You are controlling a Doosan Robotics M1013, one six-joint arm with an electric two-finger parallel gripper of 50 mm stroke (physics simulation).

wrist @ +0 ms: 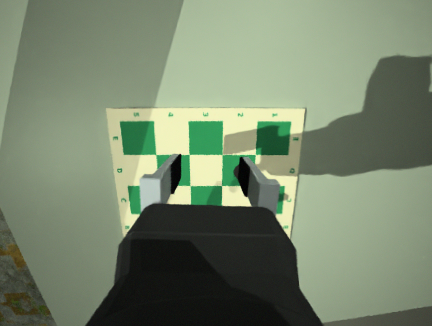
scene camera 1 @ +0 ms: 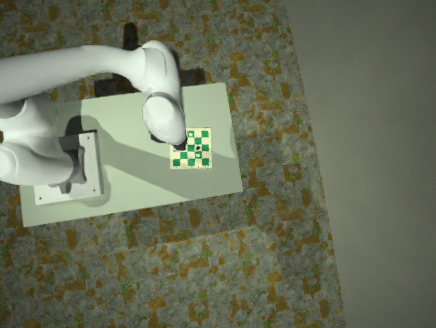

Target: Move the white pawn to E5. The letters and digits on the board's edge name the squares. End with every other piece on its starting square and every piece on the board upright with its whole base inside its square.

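Frame: origin at the arm's base, x ahead, y left, z up, level; millimetres.
Seen in the pictures: gripper, fingertip midpoint: [wrist: 210, 167]; arm's base at its link origin: [scene camera 1: 67, 167].
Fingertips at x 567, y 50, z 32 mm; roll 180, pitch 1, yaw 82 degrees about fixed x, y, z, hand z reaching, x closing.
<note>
Offsets run from my fingertips to a thing's middle. "spot": to the spot under its first point. Level surfaces: height alone.
The chessboard [scene camera 1: 172, 167] [wrist: 301, 116] lies flat on the table, green and cream. Square E5 {spot: dx -27, dy -80, dz -55 mm} [scene camera 1: 176, 162] [wrist: 138, 137] is green and bare. My gripper [scene camera 1: 179, 147] [wrist: 210, 167] is open and empty above the board, its fingers in the wrist view over the D and C rows. Two small white pieces show in the scene view, one {dx +90, dy -52, dz -33 mm} [scene camera 1: 198, 155] near B4 and one {dx +64, dy +61, dz -39 mm} [scene camera 1: 190, 134] near C1; which is the pawn cannot be told. A black piece {dx +96, dy -15, dz -39 mm} [scene camera 1: 198, 148] stands beside the first. Another black piece {dx +24, dy +34, dz -39 mm} [wrist: 236, 171] on D2 is partly hidden by the right finger. The gripper body hides the lower rows in the wrist view.
The pale green table {dz -61 mm} [scene camera 1: 140, 190] [wrist: 240, 50] carries the board and the robot's base plate [scene camera 1: 95, 170]. The arm [scene camera 1: 162, 115] reaches over the table from the left. Its shadow [wrist: 340, 150] falls across the board's number 1 side.
</note>
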